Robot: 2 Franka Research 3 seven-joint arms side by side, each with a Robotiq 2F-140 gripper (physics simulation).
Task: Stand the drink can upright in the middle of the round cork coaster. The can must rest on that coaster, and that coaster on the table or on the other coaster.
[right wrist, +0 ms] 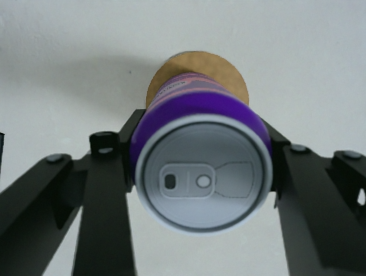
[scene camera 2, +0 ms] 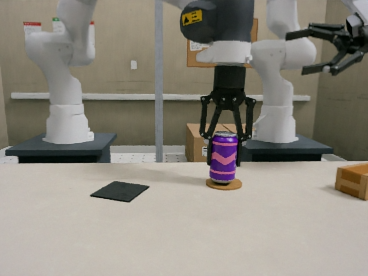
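The purple drink can [scene camera 2: 223, 150] [right wrist: 202, 175] with pink bands stands upright over the round cork coaster [scene camera 2: 236, 185] [right wrist: 222, 70], which lies on the table. In scene camera 2 its base is at the coaster's middle; whether it touches or hovers slightly is hard to tell. My right gripper [scene camera 2: 223, 159] [right wrist: 192, 126] points straight down and is shut on the can, one finger on each side. The can's lid faces the right wrist camera and hides part of the coaster. My left gripper [scene camera 2: 298, 53] is open and empty, high at the upper right of scene camera 2.
A black square coaster [scene camera 2: 120, 191] lies on the table [scene camera 2: 165, 235] to the left of the can in scene camera 2. An open wooden box [scene camera 2: 351, 182] stands at the right edge. A cardboard box [scene camera 2: 195, 143] stands behind the table, between the arm pedestals.
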